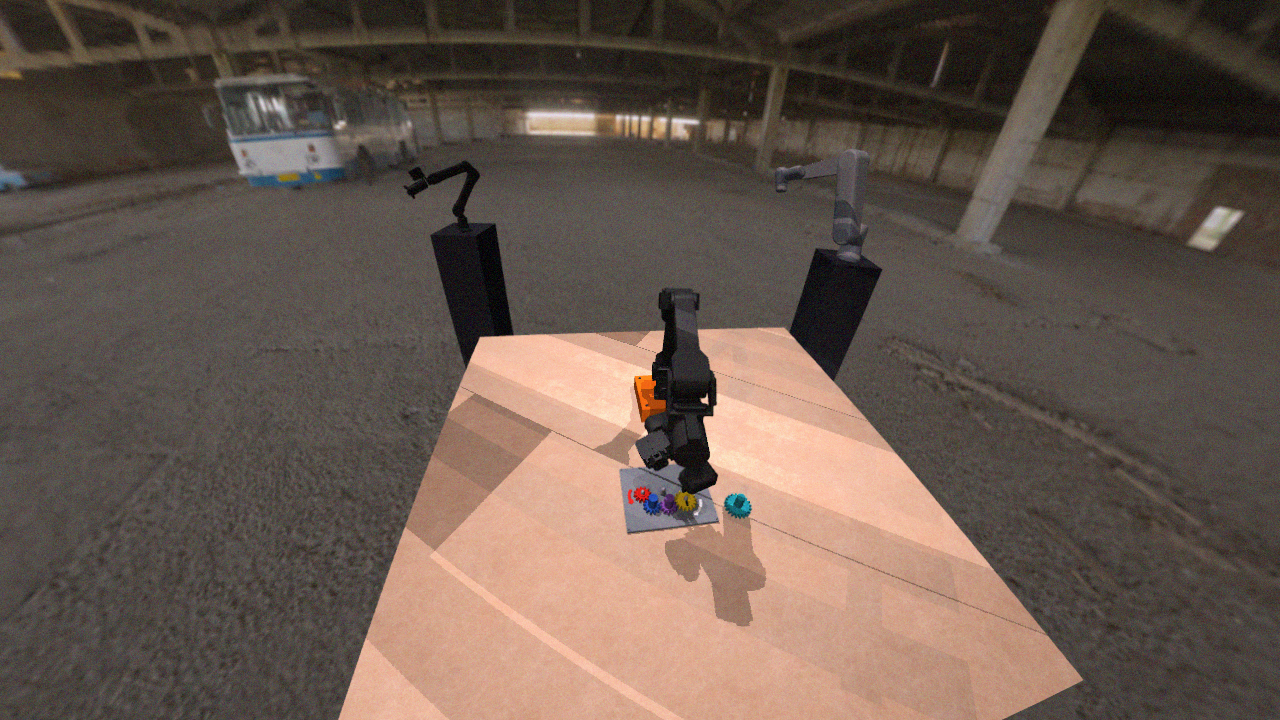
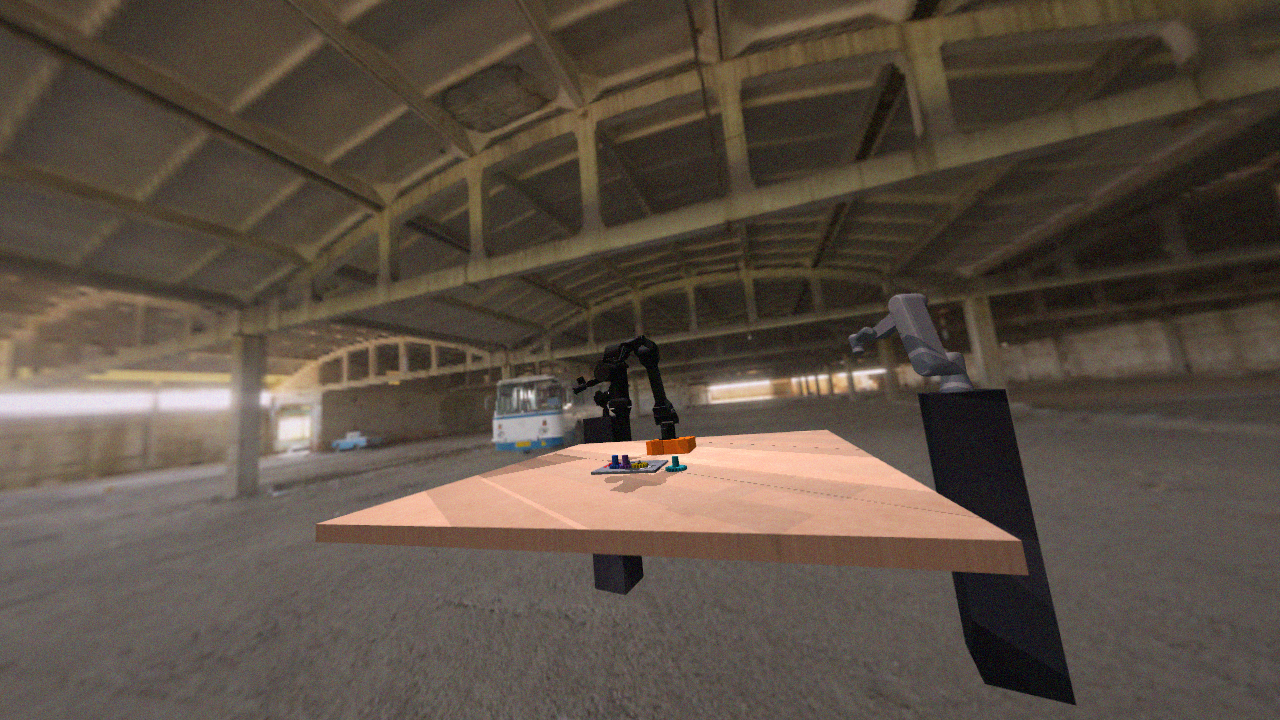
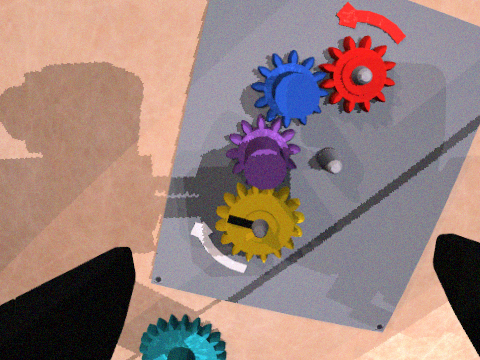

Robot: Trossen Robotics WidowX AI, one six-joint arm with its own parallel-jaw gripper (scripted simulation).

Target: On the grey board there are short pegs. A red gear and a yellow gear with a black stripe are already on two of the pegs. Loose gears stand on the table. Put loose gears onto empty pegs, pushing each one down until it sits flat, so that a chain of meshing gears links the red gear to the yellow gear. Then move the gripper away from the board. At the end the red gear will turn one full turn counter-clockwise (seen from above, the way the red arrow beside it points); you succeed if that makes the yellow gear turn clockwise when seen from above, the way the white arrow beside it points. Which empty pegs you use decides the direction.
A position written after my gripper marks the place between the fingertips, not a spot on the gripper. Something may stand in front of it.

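There is a red gear [image 3: 343,63] here, and I can see a blue gear [image 3: 290,89], a purple gear [image 3: 263,153] and a yellow gear [image 3: 249,205] as well. A white arrow [image 3: 201,230] is in view too. As for my gripper [image 1: 673,475], it is open and holds nothing. Image 2 also shows the gripper [image 2: 623,429], and so does image 3 [image 3: 284,257].
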